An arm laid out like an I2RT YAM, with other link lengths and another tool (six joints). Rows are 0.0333 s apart.
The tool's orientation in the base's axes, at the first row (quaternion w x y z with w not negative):
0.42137, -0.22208, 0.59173, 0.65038
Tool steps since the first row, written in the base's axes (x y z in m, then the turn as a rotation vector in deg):
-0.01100, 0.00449, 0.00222, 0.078, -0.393, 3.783
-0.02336, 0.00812, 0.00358, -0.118, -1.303, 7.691
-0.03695, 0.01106, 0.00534, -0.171, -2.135, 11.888
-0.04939, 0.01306, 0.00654, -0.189, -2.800, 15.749
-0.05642, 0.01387, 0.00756, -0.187, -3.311, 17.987
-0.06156, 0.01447, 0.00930, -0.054, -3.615, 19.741
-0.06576, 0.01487, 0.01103, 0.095, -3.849, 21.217
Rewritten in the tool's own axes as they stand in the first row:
0.00554, 0.01046, 0.00243, -3.134, 2.119, 0.401
0.01226, 0.02148, 0.00359, -6.364, 4.504, 0.275
0.01913, 0.03369, 0.00390, -9.878, 6.946, 0.312
0.02555, 0.04458, 0.00345, -13.098, 9.173, 0.448
0.02882, 0.05092, 0.00295, -15.008, 10.446, 0.409
0.03043, 0.05614, 0.00280, -16.549, 11.343, 0.499
0.03148, 0.06057, 0.00265, -17.859, 12.069, 0.603

